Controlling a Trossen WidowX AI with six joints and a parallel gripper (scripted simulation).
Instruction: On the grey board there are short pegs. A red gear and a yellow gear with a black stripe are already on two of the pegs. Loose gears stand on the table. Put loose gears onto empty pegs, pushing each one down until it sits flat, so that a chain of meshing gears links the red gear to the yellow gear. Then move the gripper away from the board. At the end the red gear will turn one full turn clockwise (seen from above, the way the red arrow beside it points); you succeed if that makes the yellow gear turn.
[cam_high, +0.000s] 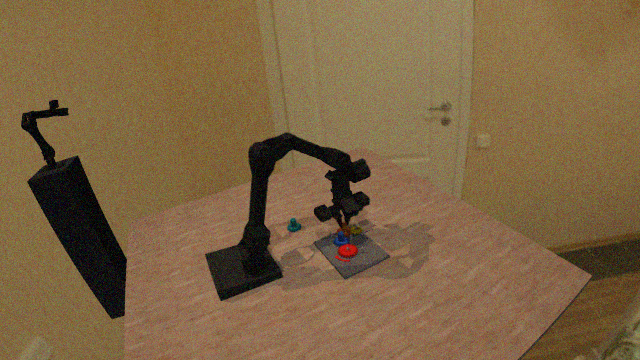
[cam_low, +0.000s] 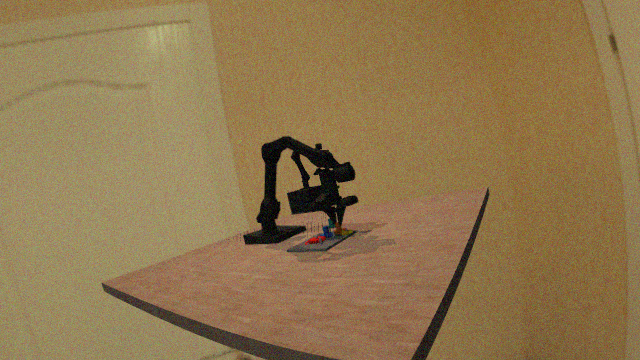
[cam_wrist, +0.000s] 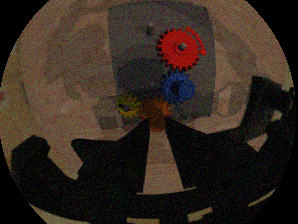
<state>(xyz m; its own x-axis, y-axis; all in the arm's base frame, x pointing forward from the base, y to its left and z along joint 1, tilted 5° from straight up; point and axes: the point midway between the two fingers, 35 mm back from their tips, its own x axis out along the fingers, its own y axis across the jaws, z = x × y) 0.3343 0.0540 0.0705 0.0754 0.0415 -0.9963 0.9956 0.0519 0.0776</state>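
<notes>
The orange gear lies 1 cm below my gripper tip. From my gripper tip the other things lie so: red gear (3 cm behind, 10 cm to the right, 2 cm below); then yellow gear (4 cm ahead, 1 cm to the right, 2 cm below); then blue gear (3 cm behind, 4 cm to the right, 2 cm below).
</notes>
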